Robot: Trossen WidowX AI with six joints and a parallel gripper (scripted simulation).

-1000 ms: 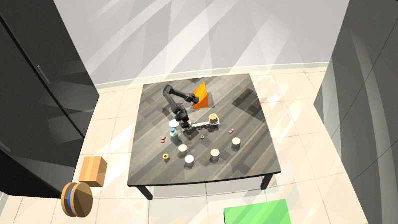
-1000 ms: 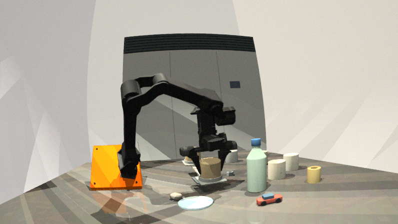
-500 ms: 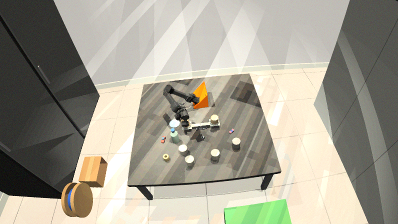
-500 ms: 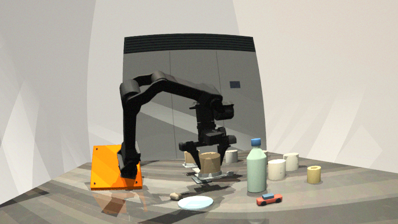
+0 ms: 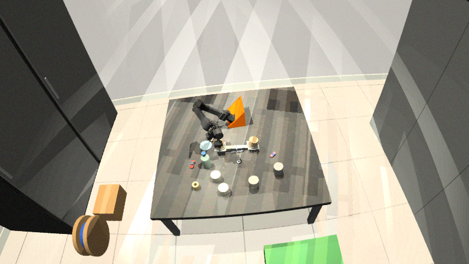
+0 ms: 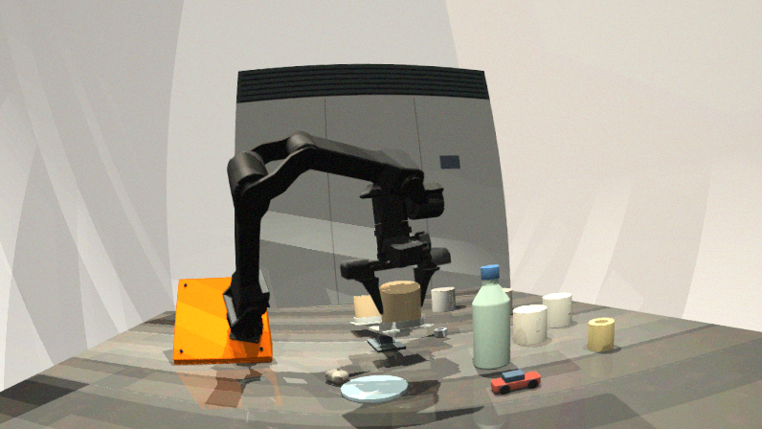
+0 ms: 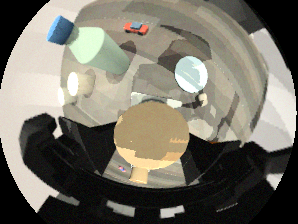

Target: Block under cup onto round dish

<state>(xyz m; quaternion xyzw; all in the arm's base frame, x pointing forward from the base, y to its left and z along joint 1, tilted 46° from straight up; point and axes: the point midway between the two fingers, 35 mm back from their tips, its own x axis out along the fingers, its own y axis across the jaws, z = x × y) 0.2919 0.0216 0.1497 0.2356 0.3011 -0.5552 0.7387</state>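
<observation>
My gripper tip is now 20 mm above the pale green block. Also, from my gripper tip: tan cup: 20 mm to the right, 10 mm above; pale green bottle: 130 mm ahead, 100 mm to the right, 10 mm above; balance: 20 mm behind, 130 mm to the left, 60 mm below.
</observation>
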